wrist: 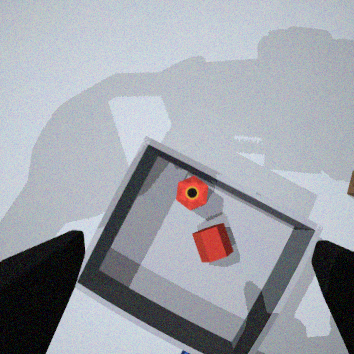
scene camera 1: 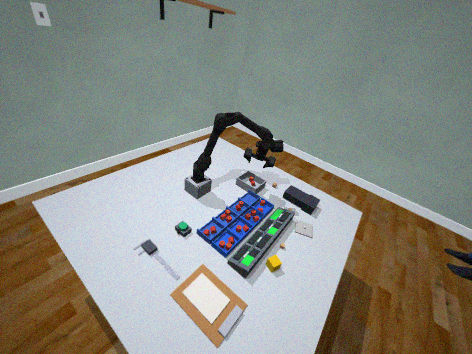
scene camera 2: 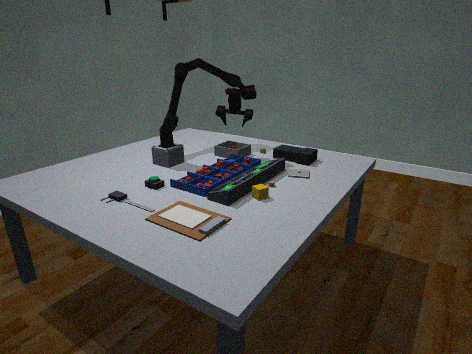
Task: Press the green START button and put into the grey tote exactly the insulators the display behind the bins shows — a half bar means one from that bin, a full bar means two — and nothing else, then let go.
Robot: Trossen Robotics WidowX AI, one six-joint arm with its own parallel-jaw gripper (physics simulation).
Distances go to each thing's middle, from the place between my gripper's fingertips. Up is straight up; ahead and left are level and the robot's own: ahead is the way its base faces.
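For the grey tote [wrist: 142, 263], here's how it sits with my hand: the hand's 2 cm to the left of the tote, 1 cm short of it, and 13 cm above it.
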